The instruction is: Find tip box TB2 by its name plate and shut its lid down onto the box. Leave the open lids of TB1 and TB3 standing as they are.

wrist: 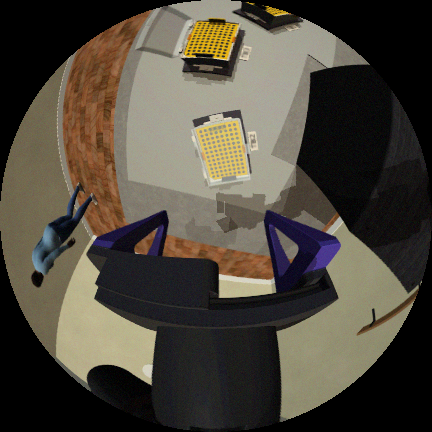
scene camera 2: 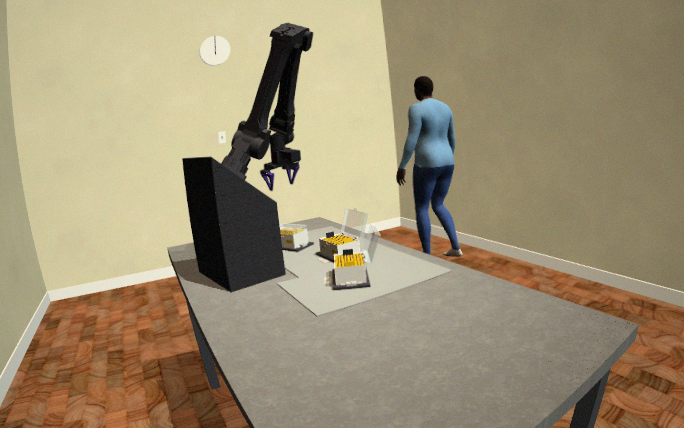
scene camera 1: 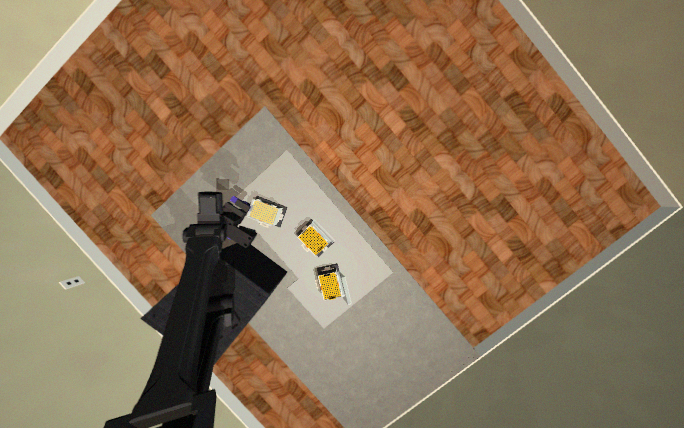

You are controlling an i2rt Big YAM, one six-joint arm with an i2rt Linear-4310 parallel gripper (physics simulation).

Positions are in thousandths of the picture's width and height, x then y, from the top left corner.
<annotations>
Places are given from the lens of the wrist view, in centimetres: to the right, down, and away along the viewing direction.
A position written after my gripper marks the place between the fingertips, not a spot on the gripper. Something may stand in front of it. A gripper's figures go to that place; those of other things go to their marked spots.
my gripper (wrist: 499,499): 0, 0, 13
clear lid (wrist: 513,344): 1, -12, 23
pale mat (wrist: 378,235): -12, -26, 22
The marked spots on the clear lid and the pale mat are 19 cm apart.
</annotations>
